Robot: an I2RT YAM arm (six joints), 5 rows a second.
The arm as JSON. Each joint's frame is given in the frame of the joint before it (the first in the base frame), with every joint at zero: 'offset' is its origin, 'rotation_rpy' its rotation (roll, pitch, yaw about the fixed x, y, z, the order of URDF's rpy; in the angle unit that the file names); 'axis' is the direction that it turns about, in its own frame. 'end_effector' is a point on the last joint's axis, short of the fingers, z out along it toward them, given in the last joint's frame.
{
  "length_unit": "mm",
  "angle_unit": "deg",
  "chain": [
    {
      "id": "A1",
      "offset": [
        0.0,
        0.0,
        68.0
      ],
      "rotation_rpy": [
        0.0,
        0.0,
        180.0
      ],
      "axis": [
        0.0,
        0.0,
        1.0
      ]
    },
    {
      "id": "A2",
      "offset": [
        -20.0,
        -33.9,
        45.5
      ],
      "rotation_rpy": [
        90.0,
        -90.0,
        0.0
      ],
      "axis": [
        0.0,
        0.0,
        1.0
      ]
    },
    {
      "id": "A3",
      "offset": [
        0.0,
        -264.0,
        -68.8
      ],
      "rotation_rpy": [
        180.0,
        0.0,
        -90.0
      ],
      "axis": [
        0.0,
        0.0,
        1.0
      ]
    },
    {
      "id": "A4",
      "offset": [
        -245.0,
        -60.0,
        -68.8
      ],
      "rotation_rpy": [
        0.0,
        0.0,
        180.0
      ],
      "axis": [
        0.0,
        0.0,
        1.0
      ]
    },
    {
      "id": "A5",
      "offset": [
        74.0,
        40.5,
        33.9
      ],
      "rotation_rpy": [
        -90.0,
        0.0,
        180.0
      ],
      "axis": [
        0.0,
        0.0,
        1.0
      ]
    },
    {
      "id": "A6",
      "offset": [
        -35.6,
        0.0,
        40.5
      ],
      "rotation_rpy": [
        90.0,
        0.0,
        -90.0
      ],
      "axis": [
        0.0,
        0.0,
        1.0
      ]
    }
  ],
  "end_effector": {
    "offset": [
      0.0,
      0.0,
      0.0
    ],
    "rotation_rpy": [
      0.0,
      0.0,
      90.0
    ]
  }
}
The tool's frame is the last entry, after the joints.
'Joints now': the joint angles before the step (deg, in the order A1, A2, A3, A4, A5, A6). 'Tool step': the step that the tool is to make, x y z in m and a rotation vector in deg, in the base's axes. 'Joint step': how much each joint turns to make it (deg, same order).
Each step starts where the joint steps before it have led.
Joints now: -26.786 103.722 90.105 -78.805 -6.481 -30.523
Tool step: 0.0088 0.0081 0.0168 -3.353 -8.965 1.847
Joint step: 1.823 -2.944 0.036 6.550 -0.895 0.008
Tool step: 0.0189 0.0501 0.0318 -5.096 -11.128 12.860
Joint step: 9.165 -4.006 1.476 6.211 0.041 -3.861
